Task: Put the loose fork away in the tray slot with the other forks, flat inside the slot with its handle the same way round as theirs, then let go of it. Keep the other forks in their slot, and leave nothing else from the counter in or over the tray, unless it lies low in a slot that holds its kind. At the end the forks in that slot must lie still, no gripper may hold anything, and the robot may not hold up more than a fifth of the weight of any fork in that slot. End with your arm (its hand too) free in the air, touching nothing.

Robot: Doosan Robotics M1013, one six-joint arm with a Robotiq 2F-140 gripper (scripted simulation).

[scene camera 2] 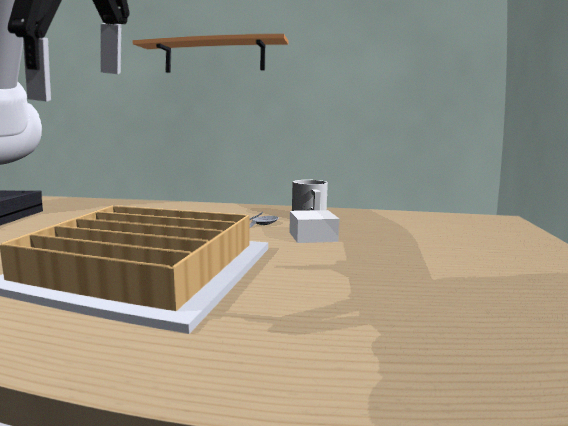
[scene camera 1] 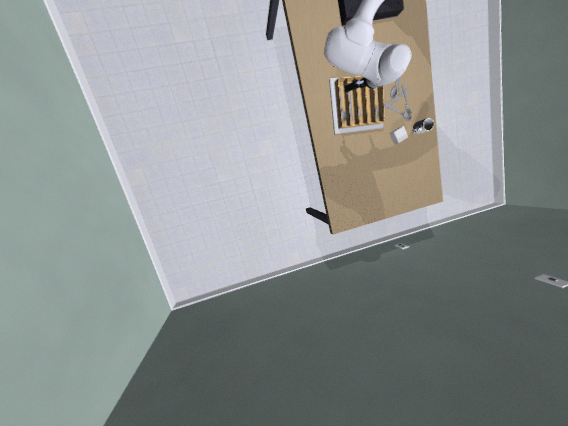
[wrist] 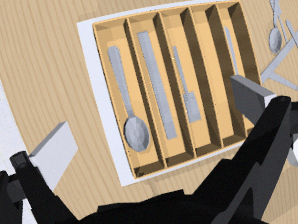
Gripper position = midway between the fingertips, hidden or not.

In view: my gripper point(scene camera 2: 78, 84), a white box point(scene camera 2: 305, 226) and a knife point(wrist: 144, 40).
My gripper shows as well in the wrist view point(wrist: 150, 114).
